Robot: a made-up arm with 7 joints.
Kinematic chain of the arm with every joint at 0, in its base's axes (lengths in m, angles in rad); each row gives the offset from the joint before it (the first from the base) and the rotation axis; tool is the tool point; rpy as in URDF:
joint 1: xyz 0 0 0.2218 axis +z
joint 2: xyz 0 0 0 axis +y
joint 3: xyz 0 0 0.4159 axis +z
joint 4: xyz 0.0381 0 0 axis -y
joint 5: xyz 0.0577 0 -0.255 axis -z
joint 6: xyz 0 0 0 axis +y
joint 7: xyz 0.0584 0 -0.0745 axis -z
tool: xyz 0 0 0 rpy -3.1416 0 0
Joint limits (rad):
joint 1: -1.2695..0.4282
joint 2: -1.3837..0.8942
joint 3: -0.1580..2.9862
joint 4: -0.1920..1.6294
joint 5: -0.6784..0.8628
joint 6: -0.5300..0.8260
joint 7: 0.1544..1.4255
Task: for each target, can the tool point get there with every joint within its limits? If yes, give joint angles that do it. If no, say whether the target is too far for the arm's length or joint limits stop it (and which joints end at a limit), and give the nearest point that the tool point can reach.
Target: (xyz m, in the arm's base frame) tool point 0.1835 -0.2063 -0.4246
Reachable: no: joint limits stop it (at a limit: joint 2) | nearest point 0.2120 -0.2383 0.0976 | short by 0.524 m
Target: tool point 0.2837 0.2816 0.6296
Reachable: yes | joints -0.5243 0.0651 1.3919 1.3710 0.6404 0.5235 0.9616
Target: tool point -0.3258 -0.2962 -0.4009
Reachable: no: joint limits stop it (at a limit: joint 1, joint 2, joint 3, joint 5) | nearest point -0.3878 -0.1496 -0.0862 | short by 0.353 m
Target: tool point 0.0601 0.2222 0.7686
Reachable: yes | joints -0.0836 0.7007 2.5174 1.4114 -0.1421 0.3731 0.5927
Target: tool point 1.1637 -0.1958 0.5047
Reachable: no: too far | nearest point 0.6352 -0.1069 0.3762 | short by 0.551 m
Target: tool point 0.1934 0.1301 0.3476
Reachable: yes | joints -0.8421 -0.0737 1.3193 0.3008 -0.3973 0.1561 0.7243
